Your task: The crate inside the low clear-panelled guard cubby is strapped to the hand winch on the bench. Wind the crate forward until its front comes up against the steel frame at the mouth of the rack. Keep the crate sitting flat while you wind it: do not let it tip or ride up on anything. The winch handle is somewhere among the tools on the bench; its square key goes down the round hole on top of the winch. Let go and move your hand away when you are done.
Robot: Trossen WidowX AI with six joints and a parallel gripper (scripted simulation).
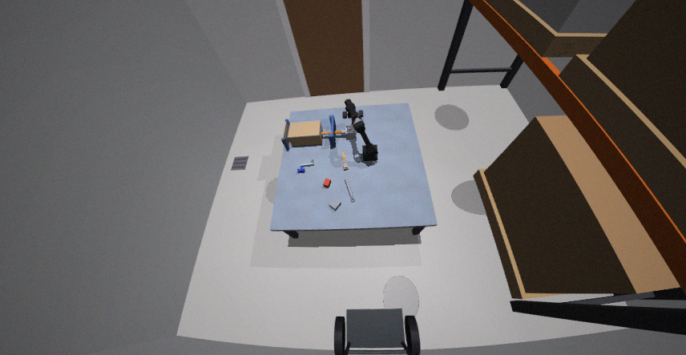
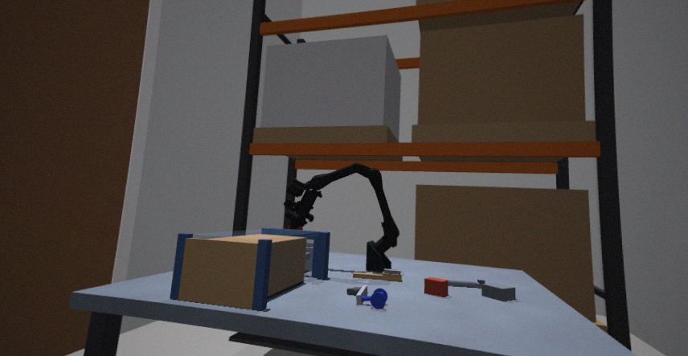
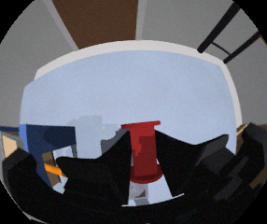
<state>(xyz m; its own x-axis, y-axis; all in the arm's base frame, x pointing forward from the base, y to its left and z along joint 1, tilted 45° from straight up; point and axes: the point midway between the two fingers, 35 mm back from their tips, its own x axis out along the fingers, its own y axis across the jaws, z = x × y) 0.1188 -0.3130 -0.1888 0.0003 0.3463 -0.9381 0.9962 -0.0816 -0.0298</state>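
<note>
The winch handle is 50 mm to the left of my gripper tip, 30 mm below it and 20 mm ahead of it. The rest, counted from my gripper tip: blue frame (200 mm ahead, 100 mm to the left, 30 mm below); red knob (20 mm to the left); grey winch (100 mm to the left, 100 mm below, 30 mm ahead).
</note>
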